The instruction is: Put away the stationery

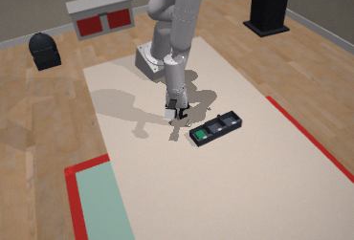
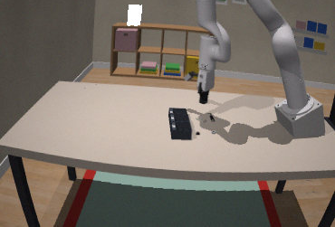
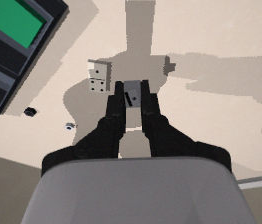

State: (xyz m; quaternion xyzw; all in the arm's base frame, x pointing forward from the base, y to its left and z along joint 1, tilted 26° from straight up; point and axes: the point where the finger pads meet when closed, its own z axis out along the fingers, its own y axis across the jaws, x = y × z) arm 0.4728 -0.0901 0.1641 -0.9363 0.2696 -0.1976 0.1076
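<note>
Right now the green flat piece is 11 cm ahead of my hand, 7 cm to the left of it and 8 cm below it. Also, from my hand: white domino-like piece (6 cm to the left, 8 cm below); black stick (5 cm behind, 4 cm to the left, 8 cm below); grey-white piece (1 cm below).
</note>
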